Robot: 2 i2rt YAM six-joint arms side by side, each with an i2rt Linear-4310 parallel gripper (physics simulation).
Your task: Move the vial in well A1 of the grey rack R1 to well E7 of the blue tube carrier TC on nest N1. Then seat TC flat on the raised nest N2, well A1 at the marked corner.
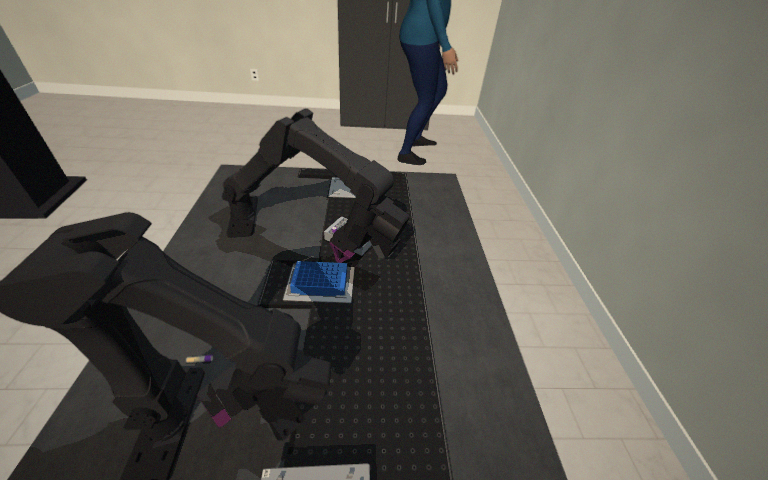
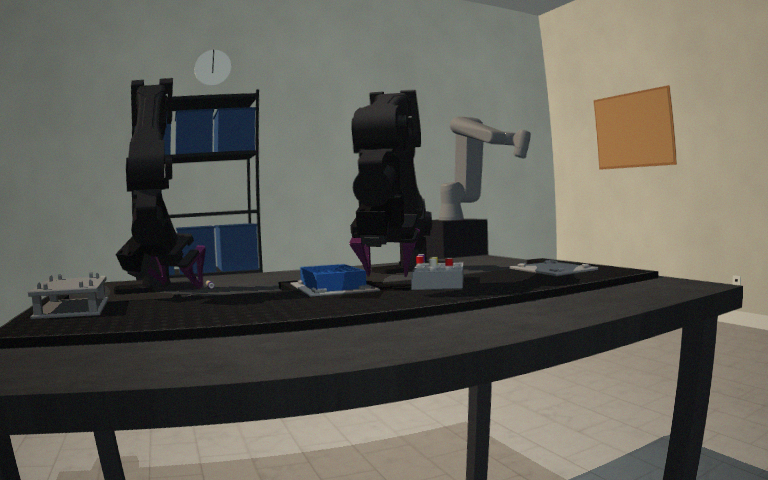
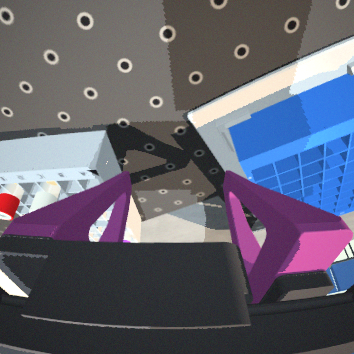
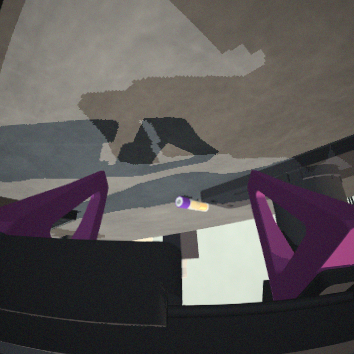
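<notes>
A blue tube carrier (image 1: pixel 320 278) (image 2: pixel 333 278) (image 3: pixel 295 130) sits on the low nest N1 (image 1: pixel 318 298) (image 3: pixel 250 93). The grey rack R1 (image 2: pixel 437 279) (image 3: pixel 55 150) stands beside it, holding vials with red, white and purple caps; well A1 is not clear. The raised nest N2 (image 1: pixel 317 473) (image 2: pixel 67 287) is bare. A loose purple-capped vial (image 1: pixel 199 358) (image 2: pixel 210 284) (image 4: pixel 192 203) lies on its side near the right arm's base. My left gripper (image 2: pixel 386 275) (image 3: pixel 176 178) is open and empty between rack and carrier. My right gripper (image 2: pixel 181 284) (image 4: pixel 177 178) is open, the vial beyond its fingertips, not held.
Another low plate (image 1: pixel 342 187) (image 2: pixel 555 266) lies past the rack. A perforated dark board (image 1: pixel 390 350) runs along the table under the nests. A person (image 1: pixel 424 73) stands beyond the table's far end. A grey robot arm (image 2: pixel 468 164) stands in the background.
</notes>
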